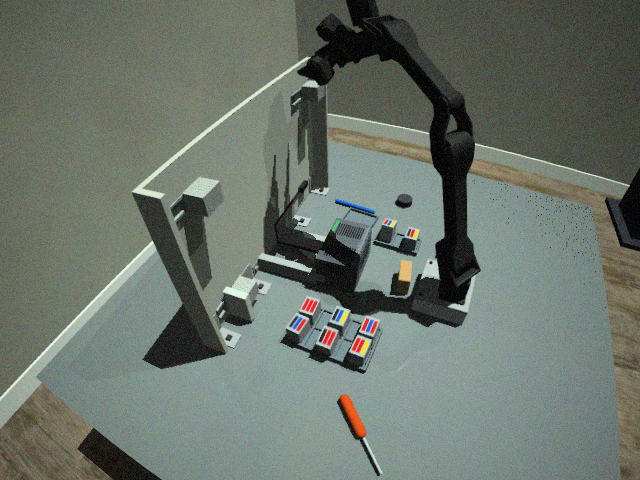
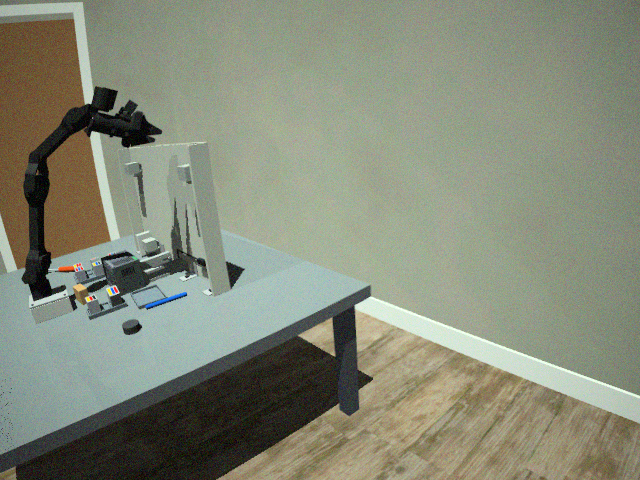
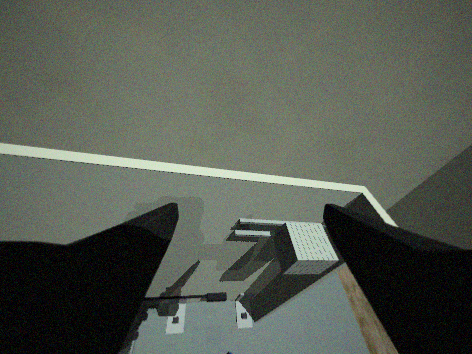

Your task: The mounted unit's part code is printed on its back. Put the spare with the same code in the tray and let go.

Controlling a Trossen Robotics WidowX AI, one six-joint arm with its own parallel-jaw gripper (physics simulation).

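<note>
A dark grey vented unit with a green mark stands in front of the upright panel; no code on its back can be read. Several spares with coloured stripes stand on a large rack. Two more, one spare and another spare, stand on a small rack. A thin-rimmed tray lies behind the unit. My gripper is open and empty, high by the panel's top edge.
Pale ribbed boxes, one box and another box, jut from the panel. A blue rod, a black puck, an orange block and a screwdriver lie on the table.
</note>
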